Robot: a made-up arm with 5 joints.
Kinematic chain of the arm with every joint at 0, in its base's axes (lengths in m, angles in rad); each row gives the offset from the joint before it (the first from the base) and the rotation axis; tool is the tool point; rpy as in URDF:
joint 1: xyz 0.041 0 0.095 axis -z
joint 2: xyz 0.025 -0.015 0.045 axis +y
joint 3: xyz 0.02 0 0.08 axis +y
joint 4: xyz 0.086 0 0.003 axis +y
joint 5: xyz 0.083 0.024 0 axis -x
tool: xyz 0 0 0 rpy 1.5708 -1.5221 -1.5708
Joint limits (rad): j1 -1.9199..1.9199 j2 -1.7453..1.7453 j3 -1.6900..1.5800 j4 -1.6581..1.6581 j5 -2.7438..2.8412
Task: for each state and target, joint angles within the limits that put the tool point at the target. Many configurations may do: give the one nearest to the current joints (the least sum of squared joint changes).
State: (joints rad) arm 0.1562 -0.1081 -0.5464 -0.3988 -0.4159
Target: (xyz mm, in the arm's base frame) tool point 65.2 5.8 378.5
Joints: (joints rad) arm 0.1348 -0.4852 -0.6055 -0.7139 -0.4159
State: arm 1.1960 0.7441 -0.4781 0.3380 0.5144
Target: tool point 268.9 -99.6 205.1
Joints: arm 0.4482 0.5078 -0.6460 0.2577 0.5144
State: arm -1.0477 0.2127 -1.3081 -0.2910 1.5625
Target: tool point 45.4 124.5 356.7
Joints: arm -1.4632 0.4707 -1.4167 -0.6574 1.5625
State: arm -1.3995 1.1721 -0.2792 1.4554 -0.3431
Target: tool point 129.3 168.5 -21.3
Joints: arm -1.0408 1.6297 -0.8798 0.5606 -0.3431
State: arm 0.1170 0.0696 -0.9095 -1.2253 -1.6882
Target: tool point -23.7 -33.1 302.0
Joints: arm -0.5970 -0.3293 -1.2925 -1.5910 -1.6882
